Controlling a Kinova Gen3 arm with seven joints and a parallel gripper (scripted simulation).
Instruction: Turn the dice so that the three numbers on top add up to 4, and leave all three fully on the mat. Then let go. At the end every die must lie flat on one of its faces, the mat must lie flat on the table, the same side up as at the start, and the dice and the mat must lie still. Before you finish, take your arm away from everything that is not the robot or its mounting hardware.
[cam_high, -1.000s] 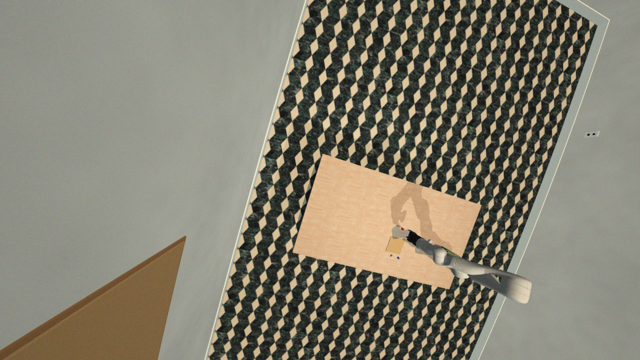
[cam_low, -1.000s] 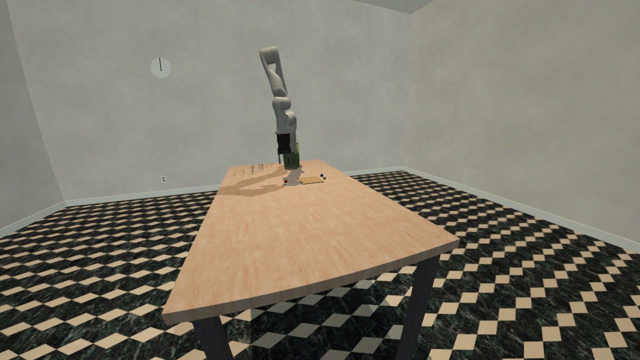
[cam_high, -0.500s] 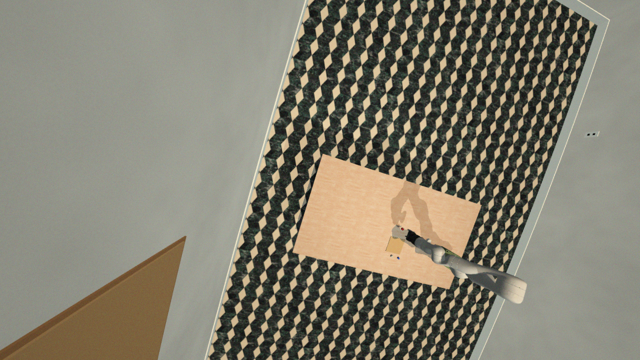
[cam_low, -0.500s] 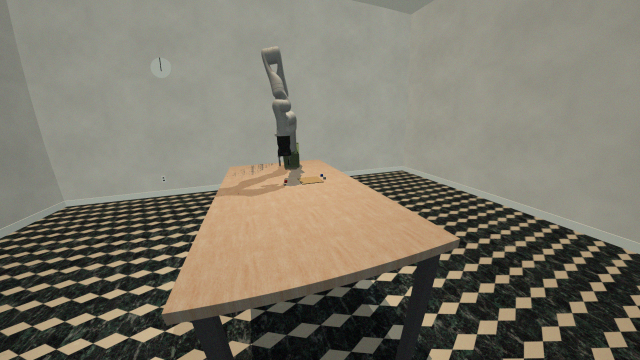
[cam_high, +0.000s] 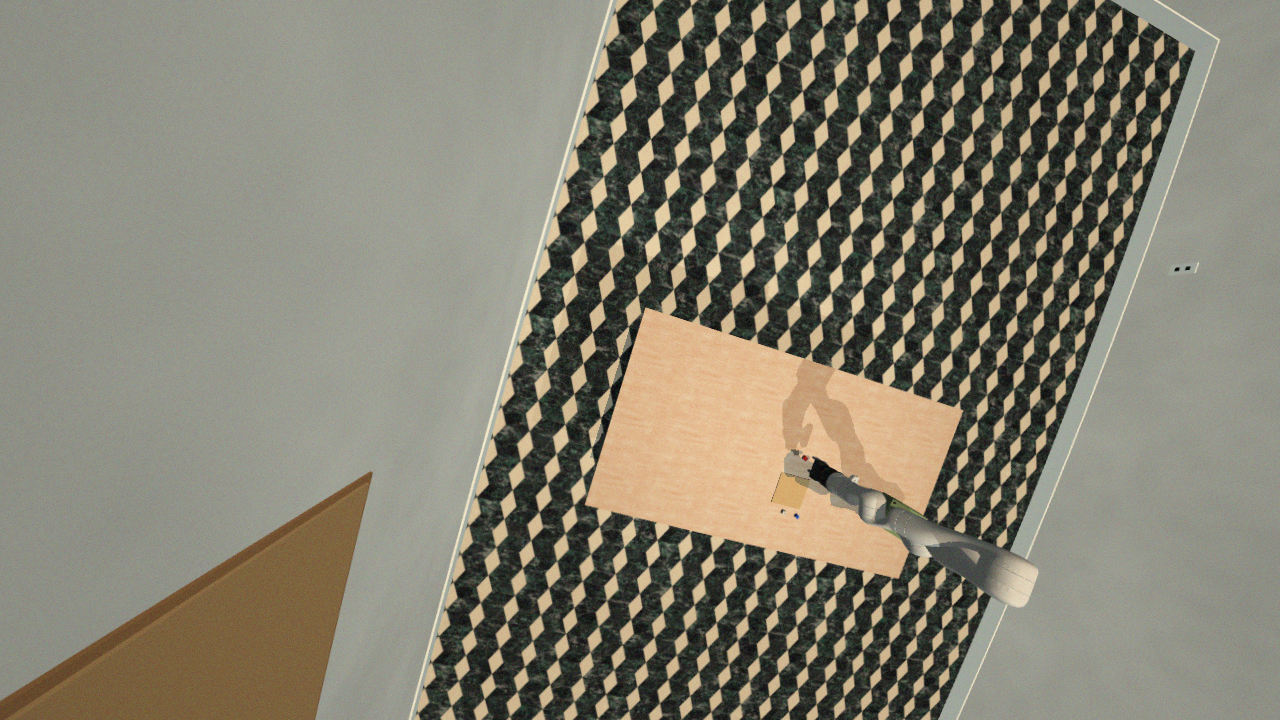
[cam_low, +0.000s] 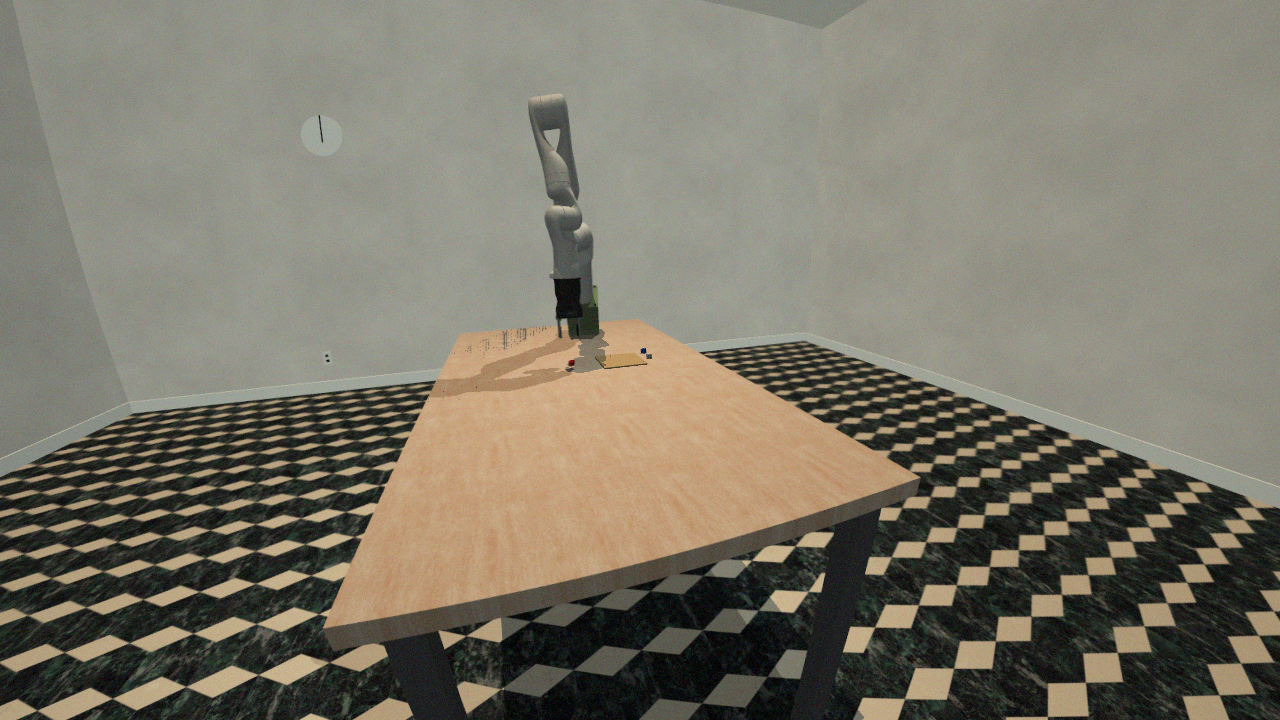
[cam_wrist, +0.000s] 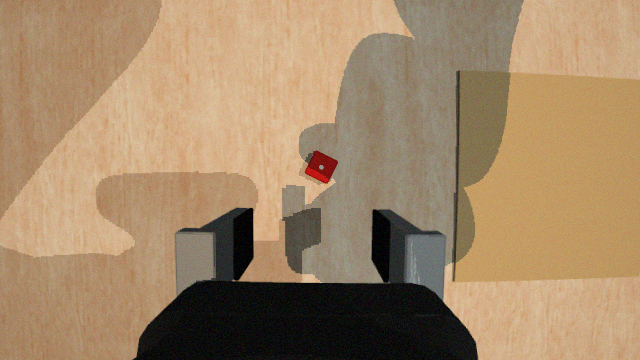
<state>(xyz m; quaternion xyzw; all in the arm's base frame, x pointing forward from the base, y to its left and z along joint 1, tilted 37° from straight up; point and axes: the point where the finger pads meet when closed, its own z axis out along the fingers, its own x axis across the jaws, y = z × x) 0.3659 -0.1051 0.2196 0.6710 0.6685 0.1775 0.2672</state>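
The red die lies 110 mm below my hand, 30 mm behind it and 10 mm to the left of it. Round my hand: tan mat 160 mm to the left, 120 mm below, 10 mm behind; then blue die 270 mm to the left, 110 mm below, 70 mm behind; then white die 260 mm to the left, 110 mm below.
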